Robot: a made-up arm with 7 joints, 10 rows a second.
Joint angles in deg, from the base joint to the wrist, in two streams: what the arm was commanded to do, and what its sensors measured. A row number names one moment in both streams.
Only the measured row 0 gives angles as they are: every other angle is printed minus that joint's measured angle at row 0.
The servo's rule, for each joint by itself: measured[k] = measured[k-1] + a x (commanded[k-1-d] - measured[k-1]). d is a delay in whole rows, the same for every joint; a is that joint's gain. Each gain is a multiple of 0.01, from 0.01 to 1. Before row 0 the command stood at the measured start. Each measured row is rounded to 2 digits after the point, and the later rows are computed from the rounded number. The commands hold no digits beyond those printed.
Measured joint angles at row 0:
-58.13, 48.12, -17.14, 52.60, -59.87, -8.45, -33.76
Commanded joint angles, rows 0 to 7:
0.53, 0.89, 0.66, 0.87, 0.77, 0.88, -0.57
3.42, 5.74, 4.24, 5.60, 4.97, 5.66, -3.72
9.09, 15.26, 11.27, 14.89, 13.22, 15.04, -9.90
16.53, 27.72, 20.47, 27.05, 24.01, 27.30, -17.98
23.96, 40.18, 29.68, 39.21, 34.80, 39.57, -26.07
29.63, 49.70, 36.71, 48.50, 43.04, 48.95, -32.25
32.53, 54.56, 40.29, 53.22, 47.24, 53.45, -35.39
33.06, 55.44, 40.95, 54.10, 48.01, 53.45, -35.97
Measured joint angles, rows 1 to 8:
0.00, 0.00, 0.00, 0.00, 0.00, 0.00, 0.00
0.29, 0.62, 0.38, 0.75, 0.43, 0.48, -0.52
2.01, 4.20, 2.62, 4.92, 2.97, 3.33, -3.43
5.90, 11.94, 7.64, 13.49, 8.71, 9.77, -9.32
11.75, 22.99, 15.08, 25.15, 17.28, 19.41, -17.20
18.47, 35.02, 23.55, 37.24, 27.09, 30.50, -25.27
24.61, 45.30, 31.18, 46.92, 36.02, 40.65, -31.62
28.97, 51.78, 36.46, 52.34, 42.30, 47.69, -35.05
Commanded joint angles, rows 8 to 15:
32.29, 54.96, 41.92, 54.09, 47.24, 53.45, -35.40
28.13, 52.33, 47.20, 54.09, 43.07, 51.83, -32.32
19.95, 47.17, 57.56, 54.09, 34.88, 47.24, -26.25
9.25, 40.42, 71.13, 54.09, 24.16, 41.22, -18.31
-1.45, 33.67, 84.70, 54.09, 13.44, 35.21, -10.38
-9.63, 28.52, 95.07, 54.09, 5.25, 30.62, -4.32
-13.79, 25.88, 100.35, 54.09, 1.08, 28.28, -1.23
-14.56, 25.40, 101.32, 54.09, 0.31, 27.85, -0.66
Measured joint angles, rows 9 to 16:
31.22, 54.34, 39.06, 53.85, 45.50, 50.86, -35.89
31.81, 54.77, 40.72, 54.06, 46.47, 52.28, -35.44
29.79, 53.06, 44.48, 54.09, 44.57, 52.03, -32.60
24.38, 48.94, 52.07, 54.09, 39.14, 49.40, -26.82
16.06, 42.98, 63.12, 54.09, 30.75, 44.90, -19.08
6.43, 36.46, 75.64, 54.09, 21.06, 39.57, -11.16
-2.40, 30.90, 86.91, 54.09, 12.21, 34.65, -4.94
-8.66, 27.39, 94.71, 54.09, 5.98, 31.15, -1.56

